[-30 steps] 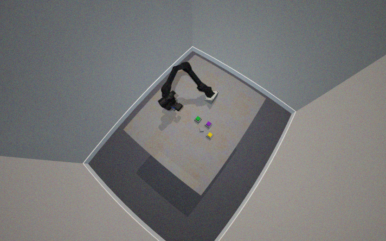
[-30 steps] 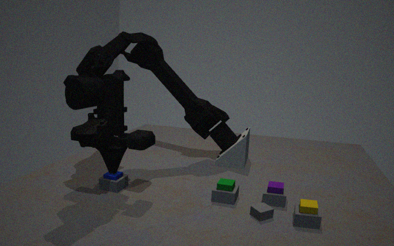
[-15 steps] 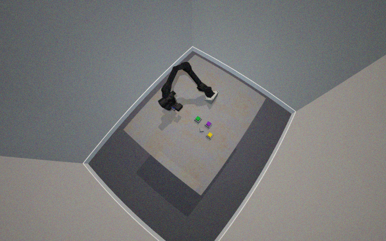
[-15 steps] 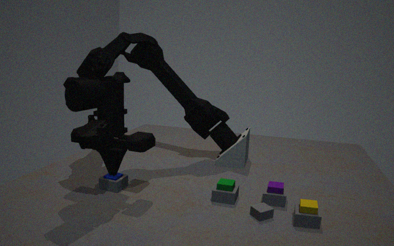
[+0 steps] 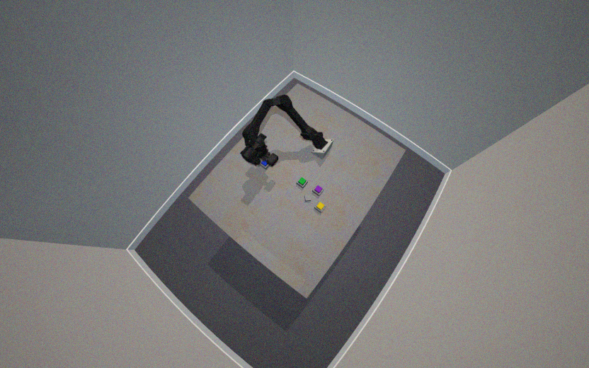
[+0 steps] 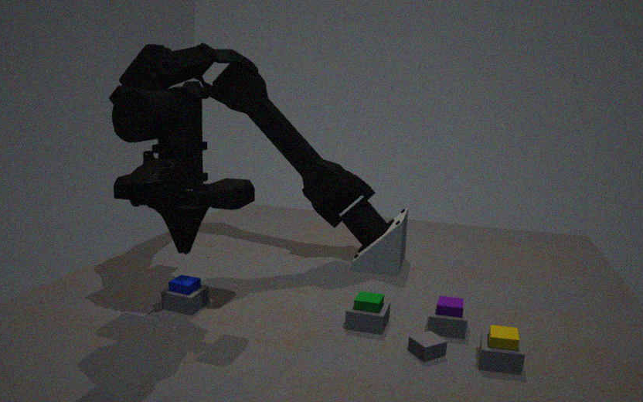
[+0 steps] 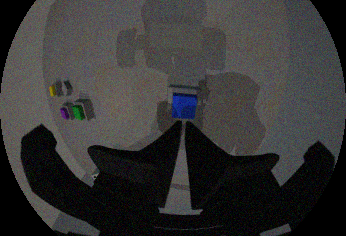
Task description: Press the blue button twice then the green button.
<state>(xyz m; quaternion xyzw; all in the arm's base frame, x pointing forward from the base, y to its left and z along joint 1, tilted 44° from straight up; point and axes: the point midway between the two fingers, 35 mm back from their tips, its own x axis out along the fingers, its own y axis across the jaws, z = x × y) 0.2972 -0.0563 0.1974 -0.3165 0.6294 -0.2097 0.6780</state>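
The blue button lies 4 cm below my gripper tip. Round my gripper tip: green button: 24 cm to the left, 6 cm behind, 4 cm below; then purple button: 34 cm to the left, 9 cm behind, 4 cm below; then small grey block: 33 cm to the left, 7 cm below, 1 cm behind.
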